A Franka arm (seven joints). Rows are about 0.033 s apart.
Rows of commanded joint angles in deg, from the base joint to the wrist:
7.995 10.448 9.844 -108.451 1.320 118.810 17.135
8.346 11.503 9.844 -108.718 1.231 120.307 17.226
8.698 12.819 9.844 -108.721 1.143 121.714 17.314
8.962 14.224 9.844 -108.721 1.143 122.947 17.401
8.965 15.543 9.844 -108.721 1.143 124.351 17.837
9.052 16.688 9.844 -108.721 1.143 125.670 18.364
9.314 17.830 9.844 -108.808 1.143 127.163 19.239
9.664 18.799 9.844 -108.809 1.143 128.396 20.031
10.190 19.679 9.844 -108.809 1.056 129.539 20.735
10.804 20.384 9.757 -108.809 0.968 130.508 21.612
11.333 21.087 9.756 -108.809 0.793 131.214 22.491
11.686 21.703 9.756 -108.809 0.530 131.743 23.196
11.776 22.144 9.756 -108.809 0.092 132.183 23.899
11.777 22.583 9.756 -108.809 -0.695 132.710 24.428
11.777 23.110 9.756 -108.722 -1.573 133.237 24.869
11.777 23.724 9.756 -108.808 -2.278 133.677 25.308
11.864 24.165 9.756 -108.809 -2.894 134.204 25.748
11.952 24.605 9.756 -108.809 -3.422 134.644 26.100
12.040 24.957 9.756 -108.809 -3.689 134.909 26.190
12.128 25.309 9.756 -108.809 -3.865 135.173 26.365
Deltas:
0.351 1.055 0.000 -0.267 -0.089 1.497 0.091
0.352 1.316 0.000 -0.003 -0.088 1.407 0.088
0.264 1.405 0.000 0.000 0.000 1.233 0.087
0.003 1.319 0.000 0.000 0.000 1.404 0.436
0.087 1.145 0.000 0.000 0.000 1.319 0.527
0.262 1.142 0.000 -0.087 0.000 1.493 0.875
0.350 0.969 0.000 -0.001 0.000 1.233 0.792
0.526 0.880 0.000 0.000 -0.087 1.143 0.704
0.614 0.705 -0.087 0.000 -0.088 0.969 0.877
0.529 0.703 -0.001 0.000 -0.175 0.706 0.879
0.353 0.616 0.000 0.000 -0.263 0.529 0.705
0.090 0.441 0.000 0.000 -0.438 0.440 0.703
0.001 0.439 0.000 0.000 -0.787 0.527 0.529
0.000 0.527 0.000 0.087 -0.878 0.527 0.441
0.000 0.614 0.000 -0.086 -0.705 0.440 0.439
0.087 0.441 0.000 -0.001 -0.616 0.527 0.440
0.088 0.440 0.000 0.000 -0.528 0.440 0.352
0.088 0.352 0.000 0.000 -0.267 0.265 0.090
0.088 0.352 0.000 0.000 -0.176 0.264 0.175

